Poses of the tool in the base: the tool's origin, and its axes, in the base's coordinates. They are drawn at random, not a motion.
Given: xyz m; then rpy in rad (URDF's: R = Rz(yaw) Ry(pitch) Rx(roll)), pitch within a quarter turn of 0, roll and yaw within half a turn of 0.
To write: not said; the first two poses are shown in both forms.
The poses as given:
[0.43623, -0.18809, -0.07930, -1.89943, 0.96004, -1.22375]
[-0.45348, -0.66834, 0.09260, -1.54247, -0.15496, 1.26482]
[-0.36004, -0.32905, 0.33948, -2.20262, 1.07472, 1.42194]
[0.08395, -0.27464, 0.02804, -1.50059, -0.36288, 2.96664]
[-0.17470, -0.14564, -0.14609, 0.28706, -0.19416, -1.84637]
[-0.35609, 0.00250, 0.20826, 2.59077, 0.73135, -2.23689]
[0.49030, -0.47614, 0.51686, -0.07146, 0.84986, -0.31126]
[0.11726, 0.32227, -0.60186, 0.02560, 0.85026, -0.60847]
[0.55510, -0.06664, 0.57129, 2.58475, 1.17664, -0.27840]
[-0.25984, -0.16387, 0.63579, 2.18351, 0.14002, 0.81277]
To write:
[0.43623, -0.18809, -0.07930, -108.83, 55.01, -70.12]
[-0.45348, -0.66834, 0.09260, -88.38, -8.88, 72.47]
[-0.36004, -0.32905, 0.33948, -126.20, 61.58, 81.47]
[0.08395, -0.27464, 0.02804, -85.98, -20.79, 169.98]
[-0.17470, -0.14564, -0.14609, 16.45, -11.12, -105.79]
[-0.35609, 0.00250, 0.20826, 148.44, 41.90, -128.16]
[0.49030, -0.47614, 0.51686, -4.09, 48.69, -17.83]
[0.11726, 0.32227, -0.60186, 1.47, 48.72, -34.86]
[0.55510, -0.06664, 0.57129, 148.10, 67.42, -15.95]
[-0.25984, -0.16387, 0.63579, 125.11, 8.02, 46.57]

